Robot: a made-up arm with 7 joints. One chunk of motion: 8 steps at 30 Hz.
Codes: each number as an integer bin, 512 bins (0 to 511) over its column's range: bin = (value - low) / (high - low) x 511, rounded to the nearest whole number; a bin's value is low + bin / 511 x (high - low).
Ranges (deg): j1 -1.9..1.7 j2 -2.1..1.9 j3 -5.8..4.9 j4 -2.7..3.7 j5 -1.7..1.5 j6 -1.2..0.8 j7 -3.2..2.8
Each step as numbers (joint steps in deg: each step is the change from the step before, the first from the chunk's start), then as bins.
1 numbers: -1.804 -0.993 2.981 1.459 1.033 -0.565 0.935
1 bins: 14 141 419 332 436 162 352
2 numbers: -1.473 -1.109 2.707 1.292 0.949 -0.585 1.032
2 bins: 61 127 406 319 423 157 360
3 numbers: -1.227 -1.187 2.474 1.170 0.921 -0.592 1.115
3 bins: 96 117 395 309 419 155 367
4 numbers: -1.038 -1.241 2.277 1.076 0.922 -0.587 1.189
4 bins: 122 110 386 301 419 157 374
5 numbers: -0.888 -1.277 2.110 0.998 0.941 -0.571 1.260
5 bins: 144 105 378 295 422 161 380
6 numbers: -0.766 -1.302 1.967 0.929 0.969 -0.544 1.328
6 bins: 161 102 371 290 426 168 386
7 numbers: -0.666 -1.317 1.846 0.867 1.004 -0.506 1.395
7 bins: 175 100 365 285 432 177 391
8 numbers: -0.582 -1.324 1.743 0.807 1.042 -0.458 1.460
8 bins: 187 99 360 280 438 190 397
